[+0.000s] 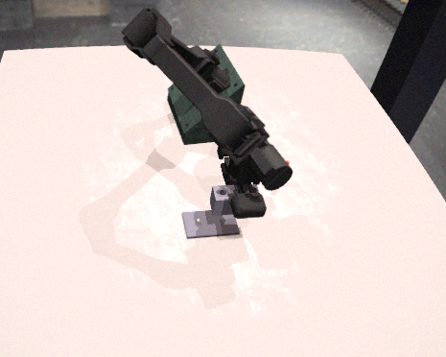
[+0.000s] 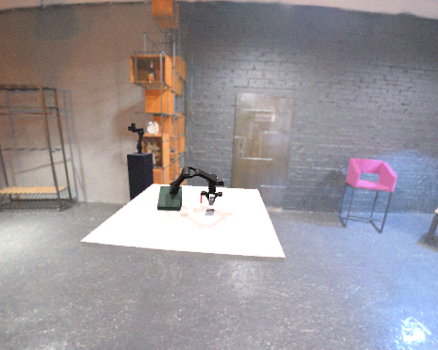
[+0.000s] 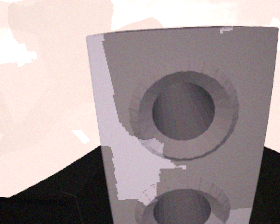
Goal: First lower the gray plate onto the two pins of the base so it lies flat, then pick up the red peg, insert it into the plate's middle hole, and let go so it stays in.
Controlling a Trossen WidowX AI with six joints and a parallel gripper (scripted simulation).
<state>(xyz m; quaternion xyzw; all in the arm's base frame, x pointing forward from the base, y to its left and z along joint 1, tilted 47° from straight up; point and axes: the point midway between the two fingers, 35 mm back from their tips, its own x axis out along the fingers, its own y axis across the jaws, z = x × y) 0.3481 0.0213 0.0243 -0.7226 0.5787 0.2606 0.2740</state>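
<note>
Right now my gripper tip is 7 cm above the base, 4 cm to the left of it and 1 cm past it. The rest, counted from my gripper tip: red peg 15 cm to the left, 13 cm behind, 4 cm below; gray plate 3 cm above.
</note>
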